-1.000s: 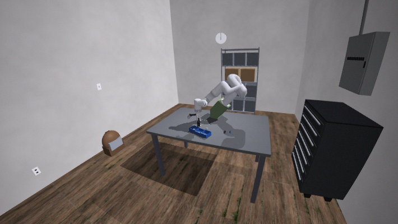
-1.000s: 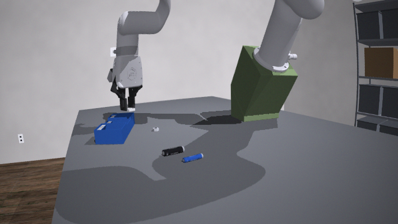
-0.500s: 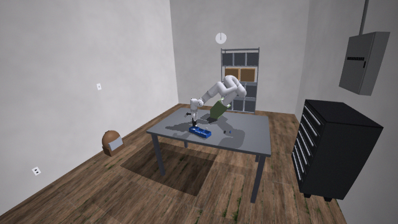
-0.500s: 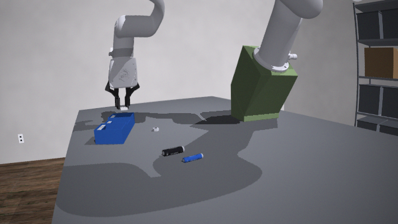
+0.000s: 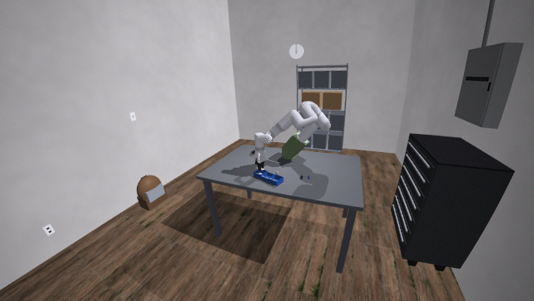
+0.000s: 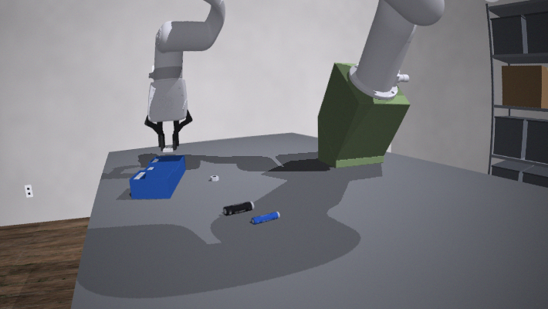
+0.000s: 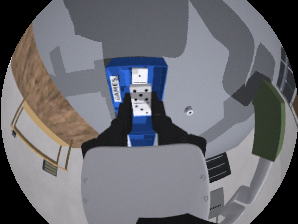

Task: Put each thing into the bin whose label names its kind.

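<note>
Right now the white domino is 2 cm below my hand. From my hand the other things lie so: blue bin 2 cm ahead, 8 cm to the left, 6 cm below; white dotted piece 7 cm below; small nut 10 cm behind, 10 cm to the left, 8 cm below.
</note>
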